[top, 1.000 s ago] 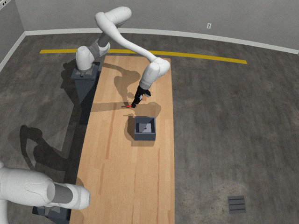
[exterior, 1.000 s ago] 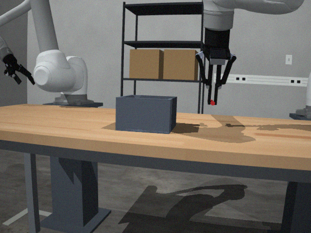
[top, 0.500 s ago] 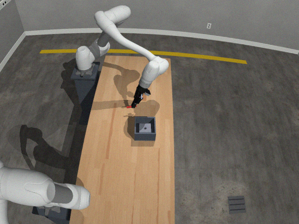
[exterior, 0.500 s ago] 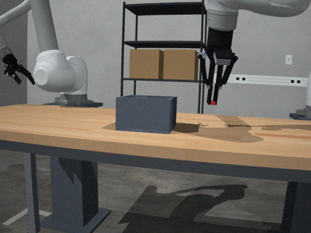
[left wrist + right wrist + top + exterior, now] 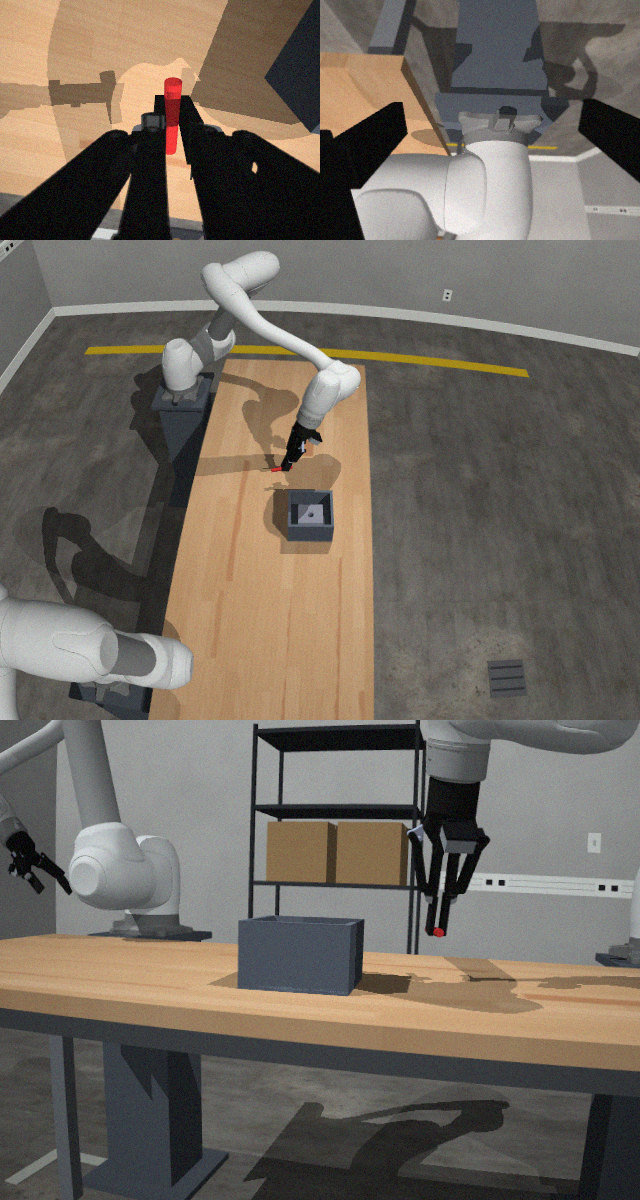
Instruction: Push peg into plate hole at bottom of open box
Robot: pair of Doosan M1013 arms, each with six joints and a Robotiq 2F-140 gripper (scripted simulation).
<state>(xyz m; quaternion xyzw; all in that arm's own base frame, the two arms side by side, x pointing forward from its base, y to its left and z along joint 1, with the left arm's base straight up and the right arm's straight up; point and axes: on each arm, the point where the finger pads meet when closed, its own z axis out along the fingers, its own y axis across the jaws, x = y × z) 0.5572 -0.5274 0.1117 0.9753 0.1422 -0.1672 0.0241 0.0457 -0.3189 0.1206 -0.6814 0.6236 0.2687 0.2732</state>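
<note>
Now: left hand 3 cm above the red peg, 2 cm past it and 1 cm to the left of it. Also, from my left hand: grey box 19 cm to the right, 10 cm ahead, 9 cm below; grey plate 19 cm to the right, 10 cm ahead, 7 cm below.
</note>
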